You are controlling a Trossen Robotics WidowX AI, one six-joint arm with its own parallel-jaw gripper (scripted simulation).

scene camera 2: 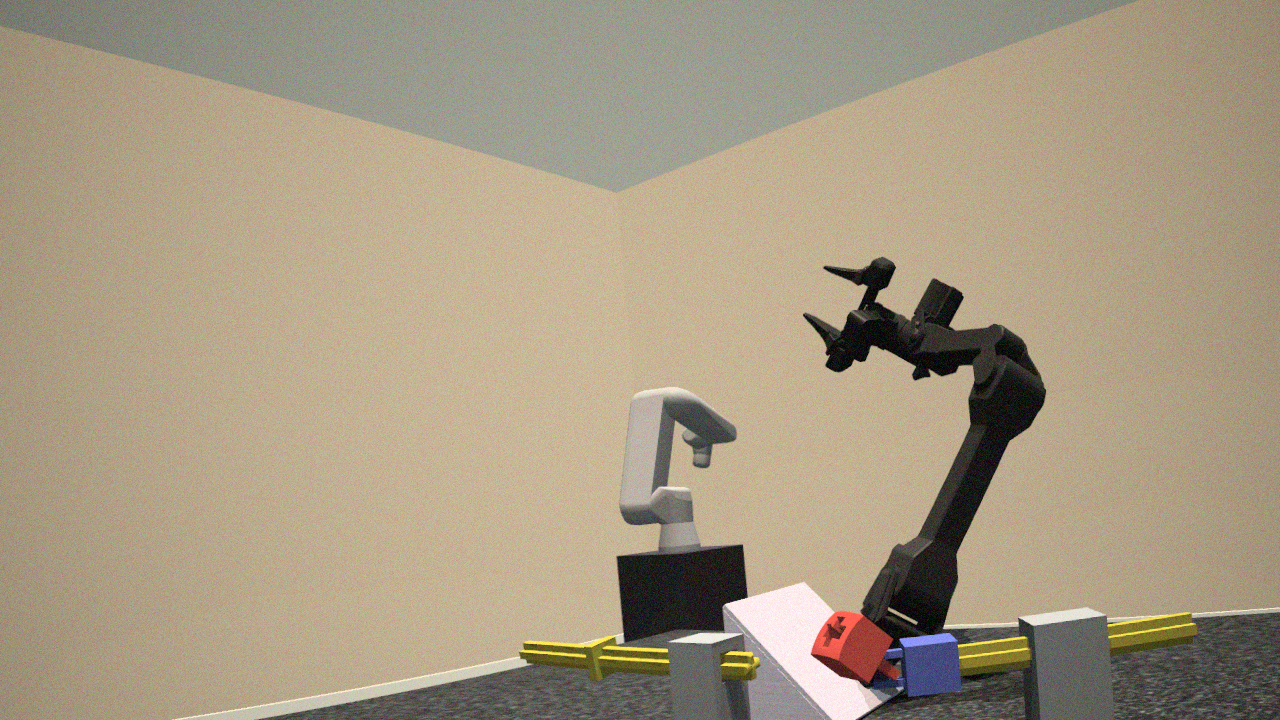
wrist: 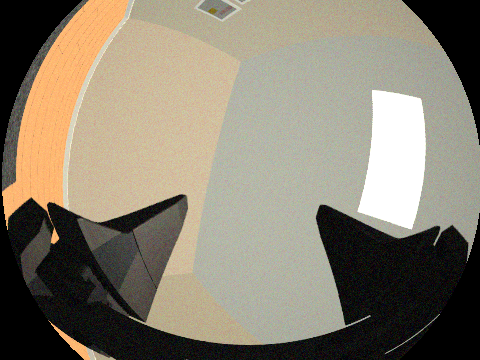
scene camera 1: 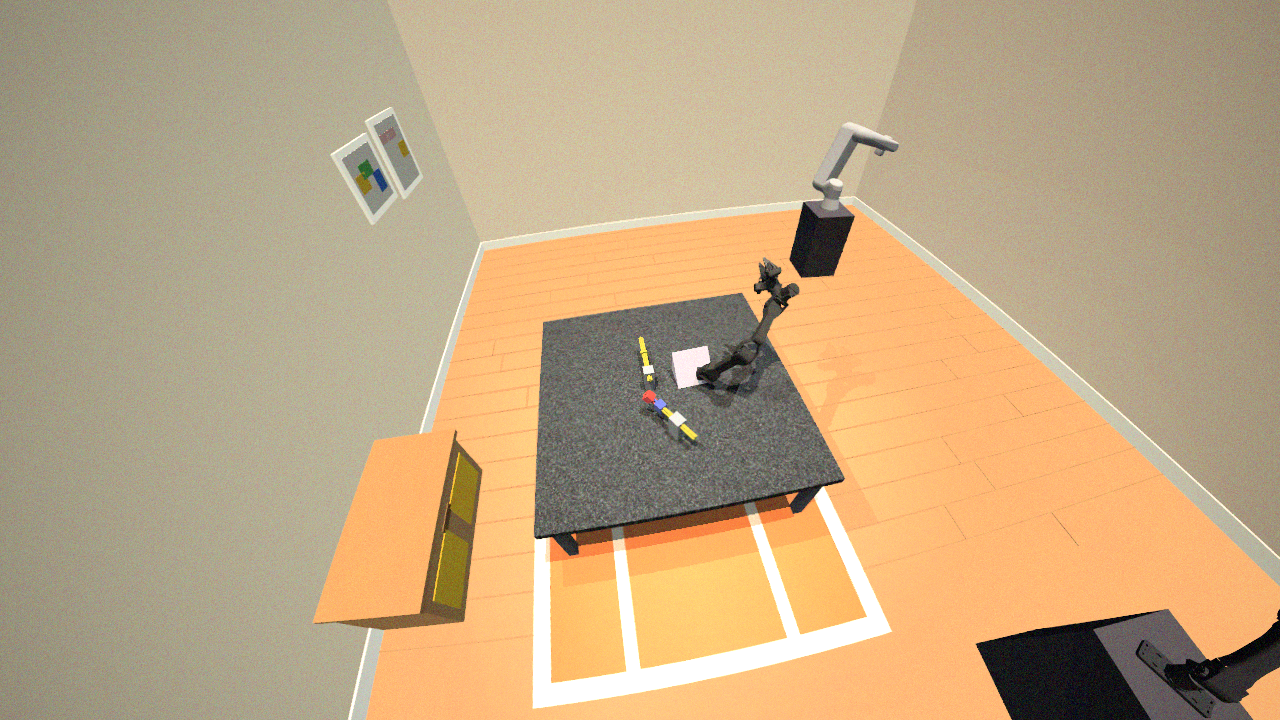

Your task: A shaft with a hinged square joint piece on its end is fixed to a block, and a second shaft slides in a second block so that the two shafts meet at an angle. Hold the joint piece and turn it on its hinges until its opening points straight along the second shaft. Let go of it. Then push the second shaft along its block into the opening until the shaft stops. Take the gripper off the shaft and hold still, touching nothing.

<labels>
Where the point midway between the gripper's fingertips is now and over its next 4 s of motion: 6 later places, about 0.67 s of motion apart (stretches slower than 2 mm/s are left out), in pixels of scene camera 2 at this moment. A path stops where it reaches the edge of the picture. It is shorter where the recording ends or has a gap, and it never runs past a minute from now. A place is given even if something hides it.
My gripper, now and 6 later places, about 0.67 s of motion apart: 814, 290; 723, 260; 588, 258; 580, 386; 743, 542; 746, 581; 755, 591
</labels>
